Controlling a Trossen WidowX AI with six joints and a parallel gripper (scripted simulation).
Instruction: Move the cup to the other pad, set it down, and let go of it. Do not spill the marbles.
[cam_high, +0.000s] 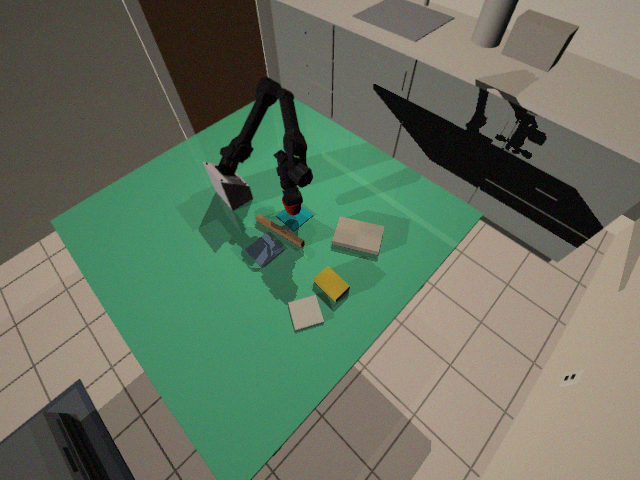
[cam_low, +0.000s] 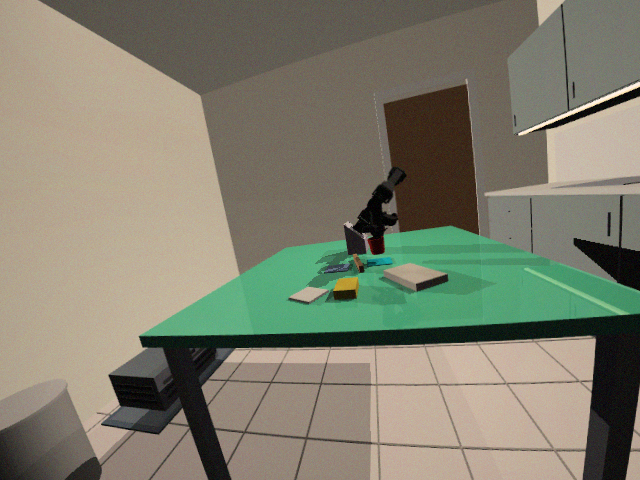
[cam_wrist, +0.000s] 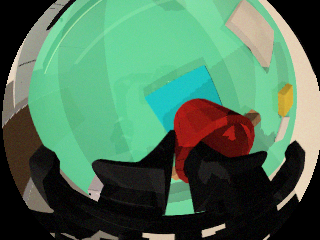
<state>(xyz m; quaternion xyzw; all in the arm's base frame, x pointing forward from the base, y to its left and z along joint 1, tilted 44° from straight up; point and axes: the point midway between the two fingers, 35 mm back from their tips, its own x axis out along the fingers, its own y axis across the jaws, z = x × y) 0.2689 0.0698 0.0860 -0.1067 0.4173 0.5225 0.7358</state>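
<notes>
The brown wooden bar lies 110 mm to the right of my gripper tip, 70 mm below it and 40 mm ahead of it. Also, from my gripper tip: red cup 30 mm ahead, 20 mm to the right; blue-grey pad 210 mm to the right, 80 mm below, 60 mm ahead; beige slab 280 mm ahead, 90 mm to the left, 60 mm below.
</notes>
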